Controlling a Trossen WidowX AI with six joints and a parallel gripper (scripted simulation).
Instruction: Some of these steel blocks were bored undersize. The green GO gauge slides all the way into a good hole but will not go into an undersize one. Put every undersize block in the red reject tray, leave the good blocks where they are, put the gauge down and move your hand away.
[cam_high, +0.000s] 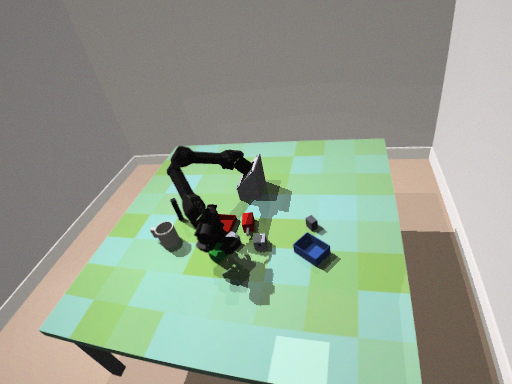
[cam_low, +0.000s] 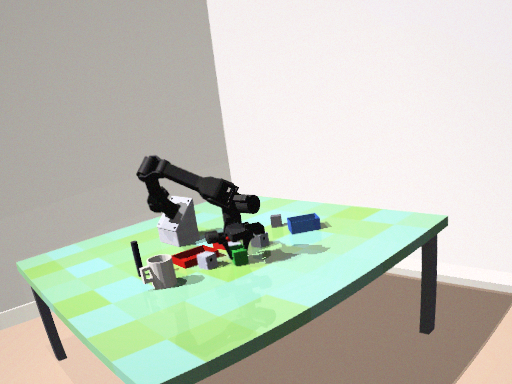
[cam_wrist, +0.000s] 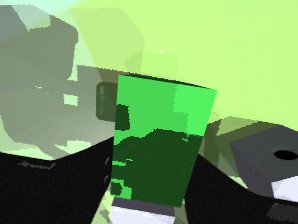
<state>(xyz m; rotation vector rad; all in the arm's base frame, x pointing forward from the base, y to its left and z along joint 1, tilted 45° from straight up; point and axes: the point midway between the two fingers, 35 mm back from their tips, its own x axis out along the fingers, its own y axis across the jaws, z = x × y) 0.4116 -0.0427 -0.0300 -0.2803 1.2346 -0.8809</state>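
The steel block is 14 cm to the left of my gripper tip, 6 cm behind it and 1 cm above it. Also, from my gripper tip: green GO gauge (2 cm above, 1 cm behind); then mug (28 cm to the right, 3 cm behind, 2 cm above); then red reject tray (15 cm behind, 8 cm to the right).
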